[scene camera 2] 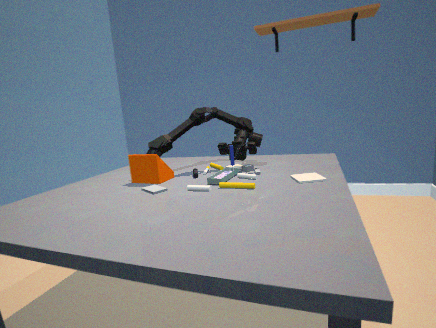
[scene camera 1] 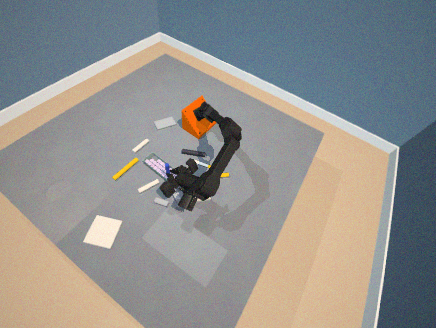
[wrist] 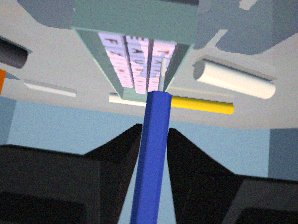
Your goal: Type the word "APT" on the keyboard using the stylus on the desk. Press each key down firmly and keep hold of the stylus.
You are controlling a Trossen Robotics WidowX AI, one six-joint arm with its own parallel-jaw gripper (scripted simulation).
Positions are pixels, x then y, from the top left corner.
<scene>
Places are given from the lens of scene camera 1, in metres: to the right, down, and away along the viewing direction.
white square pad (scene camera 1: 103,231): -0.45, 0.27, 0.79
</scene>
